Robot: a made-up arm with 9 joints. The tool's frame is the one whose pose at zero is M. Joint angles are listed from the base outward.
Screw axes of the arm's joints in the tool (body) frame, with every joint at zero. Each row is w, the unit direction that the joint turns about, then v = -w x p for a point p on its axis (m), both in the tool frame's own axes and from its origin. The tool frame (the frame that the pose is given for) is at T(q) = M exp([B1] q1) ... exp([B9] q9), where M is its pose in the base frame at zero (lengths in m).
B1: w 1 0 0 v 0 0.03 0
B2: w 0 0 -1 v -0.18 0.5 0
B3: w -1 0 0 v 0 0 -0.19
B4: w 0 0 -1 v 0.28 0.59 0
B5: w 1 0 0 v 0 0.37 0.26
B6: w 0 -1 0 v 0.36 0 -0.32
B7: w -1 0 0 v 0 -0.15 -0.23
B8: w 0 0 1 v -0.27 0.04 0
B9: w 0 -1 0 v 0.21 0 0.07
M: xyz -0.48 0 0.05 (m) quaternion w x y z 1 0 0 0
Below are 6 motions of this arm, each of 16 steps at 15 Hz.
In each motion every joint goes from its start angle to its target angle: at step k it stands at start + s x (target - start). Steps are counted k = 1, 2, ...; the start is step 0. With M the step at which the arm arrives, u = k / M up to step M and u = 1 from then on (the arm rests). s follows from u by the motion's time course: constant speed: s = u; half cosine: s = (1 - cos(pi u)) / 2; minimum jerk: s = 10 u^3 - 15 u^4 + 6 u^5.
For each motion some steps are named. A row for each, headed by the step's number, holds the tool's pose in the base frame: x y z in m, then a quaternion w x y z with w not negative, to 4 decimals.
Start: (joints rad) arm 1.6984 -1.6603 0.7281 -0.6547 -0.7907 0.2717 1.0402 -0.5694 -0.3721
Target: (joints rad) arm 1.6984 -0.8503 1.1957 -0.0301 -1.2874 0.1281 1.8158 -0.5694 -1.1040
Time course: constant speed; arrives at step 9
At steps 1, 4, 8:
1: 0.8277 -0.4582 0.1730 0.3620 0.0220 -0.7977 -0.4818
4: 0.6262 -0.5952 -0.1662 0.4270 -0.1349 -0.5803 -0.6802
8: 0.0671 -0.6469 -0.3737 0.3144 -0.3682 -0.3119 -0.8175

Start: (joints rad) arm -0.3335 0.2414 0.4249 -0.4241 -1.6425 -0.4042 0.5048 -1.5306 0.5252
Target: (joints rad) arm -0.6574 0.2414 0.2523 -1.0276 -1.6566 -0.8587 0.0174 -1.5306 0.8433
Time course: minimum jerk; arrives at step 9
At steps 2, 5, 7, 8, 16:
2: -0.3370 -0.0351 0.7607 0.1132 0.7760 0.6149 -0.0835
5: -0.3104 -0.0419 0.8507 0.1061 0.7483 0.6499 -0.0808
7: -0.2821 -0.0366 0.9041 0.0985 0.7306 0.6708 -0.0808
8: -0.2753 -0.0345 0.9146 0.0966 0.7270 0.6750 -0.0809
16: -0.2741 -0.0341 0.9165 0.0962 0.7264 0.6757 -0.0809

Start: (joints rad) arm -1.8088 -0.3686 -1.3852 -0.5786 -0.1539 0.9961 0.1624 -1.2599 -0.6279
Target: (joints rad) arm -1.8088 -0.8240 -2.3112 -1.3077 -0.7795 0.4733 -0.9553 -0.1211 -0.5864
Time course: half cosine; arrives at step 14
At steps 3, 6, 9, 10, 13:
3: 0.1324 -0.0243 0.2526 0.9756 0.1419 0.0929 -0.1397
6: 0.0257 -0.1519 0.2325 0.9414 0.1975 0.2532 0.1028
9: -0.0612 -0.3594 0.1619 0.8260 0.3046 0.2948 0.3716
10: -0.0800 -0.4177 0.1211 0.7853 0.3371 0.2798 0.4374
13: -0.1129 -0.5093 0.0207 0.7086 0.3935 0.2261 0.5403

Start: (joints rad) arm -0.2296 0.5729 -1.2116 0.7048 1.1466 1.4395 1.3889 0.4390 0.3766
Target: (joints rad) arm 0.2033 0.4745 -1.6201 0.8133 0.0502 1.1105 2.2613 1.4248 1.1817
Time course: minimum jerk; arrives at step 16
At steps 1, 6, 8, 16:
1: 0.1607 -0.4312 0.3236 0.4839 0.0901 0.0562 -0.8686
6: 0.2054 -0.2900 0.2007 0.7111 0.0193 0.1050 -0.6949
8: 0.1904 -0.1378 0.1368 0.8545 0.0320 0.1195 -0.5045
16: -0.0277 0.1667 0.1528 0.9611 0.2408 0.1166 -0.0682

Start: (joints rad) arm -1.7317 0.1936 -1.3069 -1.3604 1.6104 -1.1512 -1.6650 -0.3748 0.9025
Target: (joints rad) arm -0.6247 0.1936 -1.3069 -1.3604 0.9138 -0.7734 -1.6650 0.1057 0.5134
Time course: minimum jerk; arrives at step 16
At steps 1, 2, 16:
1: -0.1036 -0.2522 0.8159 0.4910 0.0258 0.8275 -0.2711
2: -0.1022 -0.2624 0.8133 0.4933 0.0349 0.8272 -0.2666
16: -0.1067 -0.9292 0.2742 0.3307 0.6866 0.6187 0.1907

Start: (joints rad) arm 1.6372 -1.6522 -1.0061 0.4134 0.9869 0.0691 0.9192 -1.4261 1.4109
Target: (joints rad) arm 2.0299 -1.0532 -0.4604 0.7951 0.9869 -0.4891 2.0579 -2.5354 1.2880
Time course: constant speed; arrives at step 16
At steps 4, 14, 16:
4: 0.6452 -0.2755 -0.0868 0.7926 0.4977 -0.1223 -0.3303
14: 0.3494 -0.4848 -0.4861 0.6933 0.1031 0.0037 -0.7132
16: 0.2437 -0.5250 -0.5289 0.6417 0.0220 0.0463 -0.7652

